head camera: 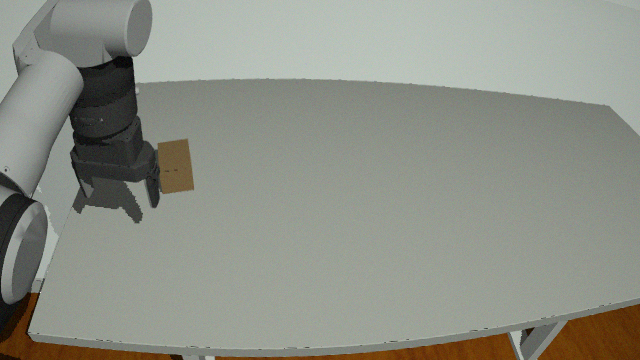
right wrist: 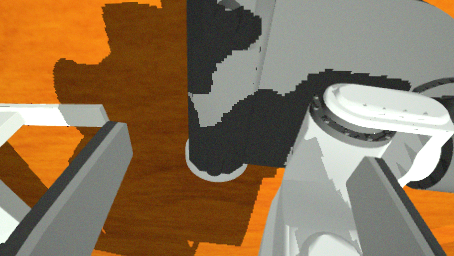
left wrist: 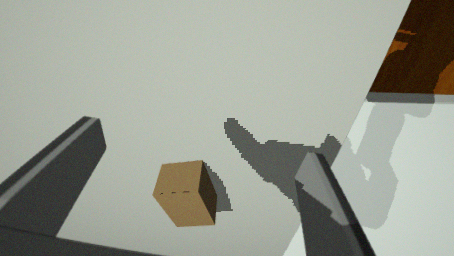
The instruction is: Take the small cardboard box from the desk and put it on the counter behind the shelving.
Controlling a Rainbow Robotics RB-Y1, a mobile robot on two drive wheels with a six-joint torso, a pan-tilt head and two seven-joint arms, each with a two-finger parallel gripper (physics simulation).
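Frame: origin at the robot's base, x ahead, y left, z up, level; metres.
Where they show: left gripper, fingertip midpoint: [head camera: 121, 198] [left wrist: 203, 149]; right gripper, fingertip midpoint: [right wrist: 243, 154].
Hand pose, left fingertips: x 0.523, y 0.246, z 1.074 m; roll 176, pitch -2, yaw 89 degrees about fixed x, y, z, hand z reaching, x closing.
After its pixels a point has its place.
A small brown cardboard box [head camera: 176, 167] {y 0.214, x 0.693, z 1.001 m} [left wrist: 185, 195] {y 0.227, x 0.688, z 1.001 m} stands on the grey desk [head camera: 350, 210] {y -0.088, x 0.675, z 0.951 m} [left wrist: 200, 65] {y 0.231, x 0.539, z 0.951 m}, near the desk's left end in the head camera view. My left gripper [head camera: 120, 199] {y 0.246, x 0.523, z 1.074 m} [left wrist: 203, 149] {y 0.246, x 0.523, z 1.074 m} is open and empty above the desk. In the head camera view it is just left of the box, and its one finger is close to the box's left side. In the left wrist view the box shows between the spread fingers, below them on the desk. My right gripper [right wrist: 243, 154] {y -0.217, x -0.025, z 0.546 m} is open and empty above the floor. The counter and the shelving do not show.
A pale wall [head camera: 350, 40] {y -0.099, x 1.216, z 1.049 m} rises behind the desk. The desk's edge and the orange wood floor [left wrist: 425, 45] {y 1.319, x 0.691, z 0.001 m} [right wrist: 35, 40] {y 0.005, x 0.545, z 0.001 m} show at the right of the left wrist view. In the right wrist view, the robot's own grey and white body parts and a white frame bar [right wrist: 80, 115] are near the right gripper.
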